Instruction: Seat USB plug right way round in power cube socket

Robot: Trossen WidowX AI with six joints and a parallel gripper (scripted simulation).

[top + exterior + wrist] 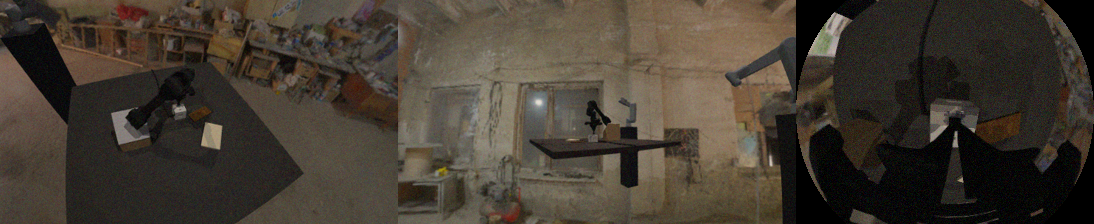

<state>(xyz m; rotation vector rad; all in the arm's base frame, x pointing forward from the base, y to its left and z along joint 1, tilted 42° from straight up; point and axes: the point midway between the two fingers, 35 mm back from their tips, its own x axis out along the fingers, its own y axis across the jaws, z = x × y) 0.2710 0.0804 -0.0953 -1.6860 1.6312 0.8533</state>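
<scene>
Right now my gripper tip is 2 cm above the USB plug. From my gripper tip the other things lie so: brown flat block (15 cm ahead, 11 cm below, 5 cm to the right); cream block (25 cm to the right, 16 cm ahead, 10 cm below).
</scene>
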